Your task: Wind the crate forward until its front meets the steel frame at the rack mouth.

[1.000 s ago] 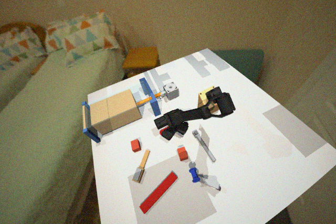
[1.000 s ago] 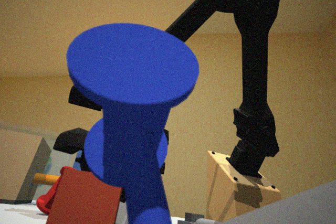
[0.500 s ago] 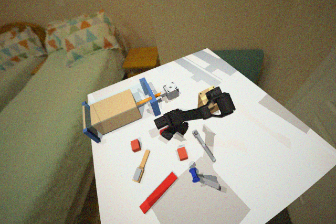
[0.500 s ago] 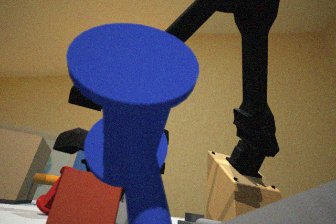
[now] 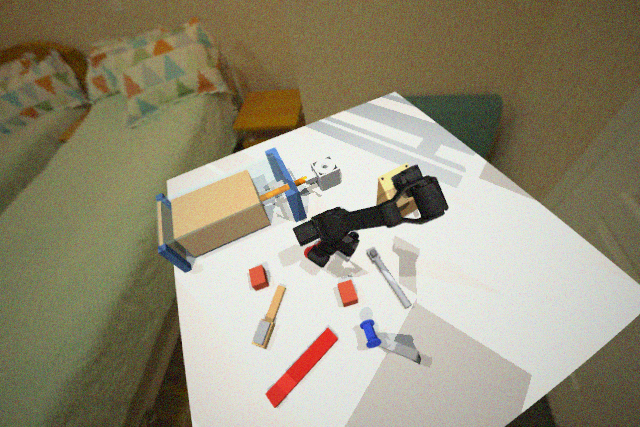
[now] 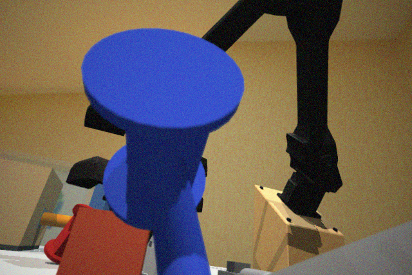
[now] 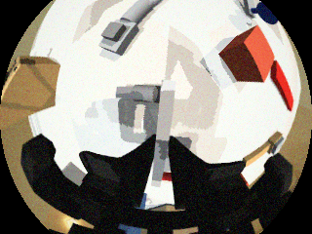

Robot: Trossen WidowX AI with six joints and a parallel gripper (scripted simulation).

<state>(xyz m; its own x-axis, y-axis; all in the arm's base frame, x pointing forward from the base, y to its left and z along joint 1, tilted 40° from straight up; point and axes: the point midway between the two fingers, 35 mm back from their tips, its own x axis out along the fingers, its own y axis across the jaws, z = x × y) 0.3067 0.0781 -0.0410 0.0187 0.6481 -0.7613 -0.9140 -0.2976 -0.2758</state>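
Now: the red grip 5 cm ahead of my gripper tip, 3 cm to the right of it and 2 cm above it. From my gripper tip the other things lie so: grey crank arm 1 cm to the right, 1 cm ahead, 1 cm above; then mouth frame 31 cm to the right, 10 cm above, 2 cm ahead; then wooden-handled tool 28 cm ahead, 9 cm to the left, 1 cm above.
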